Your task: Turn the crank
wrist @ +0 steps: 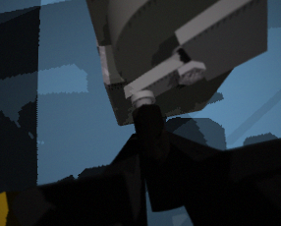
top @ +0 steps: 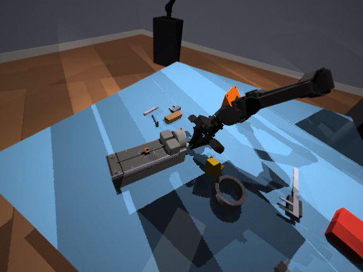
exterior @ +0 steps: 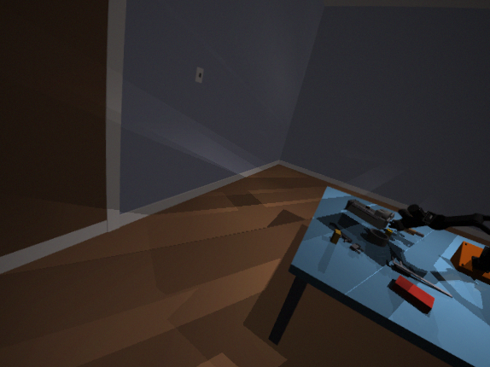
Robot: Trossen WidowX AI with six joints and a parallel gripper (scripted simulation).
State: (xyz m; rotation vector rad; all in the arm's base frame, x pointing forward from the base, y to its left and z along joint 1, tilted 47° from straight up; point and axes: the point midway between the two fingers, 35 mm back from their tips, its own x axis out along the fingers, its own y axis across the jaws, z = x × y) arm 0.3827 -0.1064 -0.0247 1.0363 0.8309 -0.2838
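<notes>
Right now the yellow block is 3 cm ahead of my gripper tip, 11 cm to the left of it and 2 cm below it. Also, from my gripper tip: dark crank handle 1 cm behind, 1 cm to the left, 3 cm above; red pointer 13 cm ahead, 12 cm to the right, 4 cm above; brown block 16 cm behind, 16 cm to the right, 3 cm below.
</notes>
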